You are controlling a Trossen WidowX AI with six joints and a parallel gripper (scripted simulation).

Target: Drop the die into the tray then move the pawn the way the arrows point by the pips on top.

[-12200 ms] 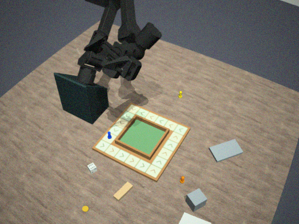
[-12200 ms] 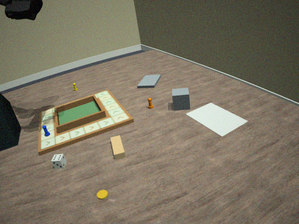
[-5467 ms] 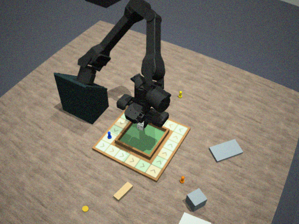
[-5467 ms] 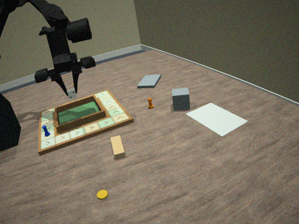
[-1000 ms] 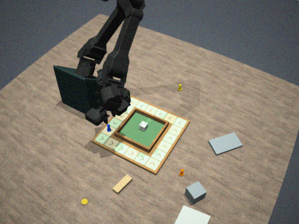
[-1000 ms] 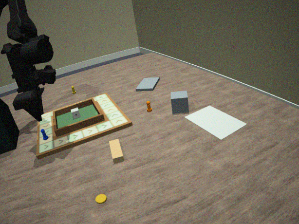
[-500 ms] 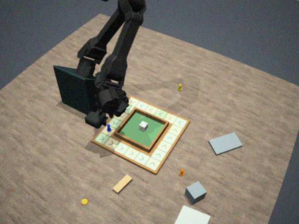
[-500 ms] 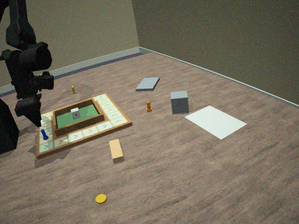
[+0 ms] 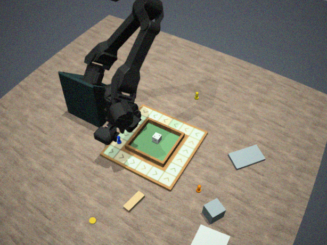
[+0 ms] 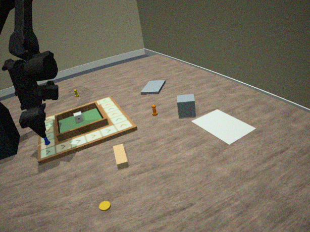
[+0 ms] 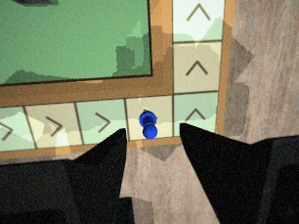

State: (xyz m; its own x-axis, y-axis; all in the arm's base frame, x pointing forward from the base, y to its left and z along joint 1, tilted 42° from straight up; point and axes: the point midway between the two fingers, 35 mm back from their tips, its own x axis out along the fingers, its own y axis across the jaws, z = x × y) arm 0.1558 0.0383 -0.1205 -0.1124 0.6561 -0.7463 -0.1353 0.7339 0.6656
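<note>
My gripper tip is 20 mm above the blue pawn. The rest, counted from my gripper tip: die: 100 mm ahead, 90 mm to the left, 20 mm below; wood block: 190 mm ahead, 150 mm to the right, 40 mm below; dice tray: 100 mm ahead, 80 mm to the left, 40 mm below.
</note>
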